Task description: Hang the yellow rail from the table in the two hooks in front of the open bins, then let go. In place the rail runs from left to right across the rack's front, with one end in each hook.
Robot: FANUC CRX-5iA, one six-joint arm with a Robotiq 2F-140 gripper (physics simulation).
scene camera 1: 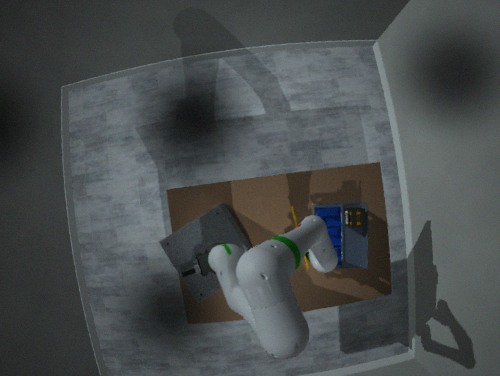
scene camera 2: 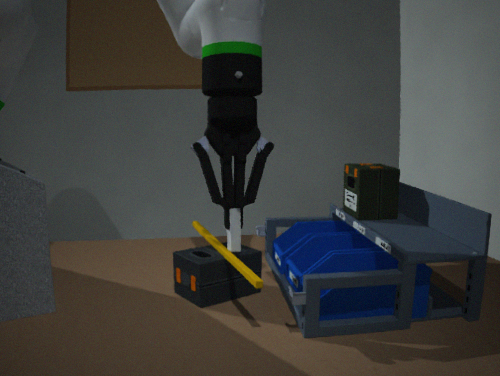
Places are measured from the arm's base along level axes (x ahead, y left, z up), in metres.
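Pixels of known places: gripper, fingertip midpoint: (scene camera 2: 234, 250).
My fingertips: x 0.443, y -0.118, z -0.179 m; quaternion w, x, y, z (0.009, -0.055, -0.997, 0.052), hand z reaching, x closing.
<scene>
Behind a point stands the place of what it marks.
The yellow rail (scene camera 1: 294, 216) {y 0.065, x 0.438, z -0.183 m} (scene camera 2: 220, 247) {y -0.081, x 0.432, z -0.183 m} stands off the rack's front, slanting in scene camera 2 across the view of a dark box (scene camera 2: 217, 287) {y -0.119, x 0.415, z -0.236 m} with orange latches; what bears it is unclear. My gripper (scene camera 2: 234, 241) {y -0.118, x 0.443, z -0.179 m} points straight down, shut and empty, its pale fingertips together just behind the rail in that view. In scene camera 1 the arm hides the gripper and the rail's middle. The grey rack (scene camera 1: 356, 252) {y -0.243, x 0.729, z -0.163 m} (scene camera 2: 312, 312) {y -0.279, x 0.497, z -0.227 m} holds open blue bins (scene camera 1: 327, 215) (scene camera 2: 345, 257). Its far hook (scene camera 2: 260, 230) {y 0.095, x 0.570, z -0.206 m} and near hook (scene camera 2: 297, 297) {y -0.277, x 0.475, z -0.203 m} hold no rail.
A dark green case (scene camera 1: 355, 217) {y -0.021, x 0.735, z -0.067 m} (scene camera 2: 372, 192) {y -0.074, x 0.725, z -0.111 m} stands on the rack's upper shelf. A grey pedestal (scene camera 1: 187, 240) {y 0.127, x -0.110, z 0.033 m} (scene camera 2: 22, 250) {y -0.096, x 0.125, z -0.160 m} stands to the left on the brown table (scene camera 1: 260, 200) {y 0.201, x 0.282, z -0.265 m} (scene camera 2: 115, 280) {y 0.042, x 0.269, z -0.264 m}. The white arm (scene camera 1: 280, 300) {y 0.013, x 0.242, z 0.606 m} (scene camera 2: 232, 22) {y -0.129, x 0.437, z 0.164 m} reaches over the table. Walls stand behind and right.
</scene>
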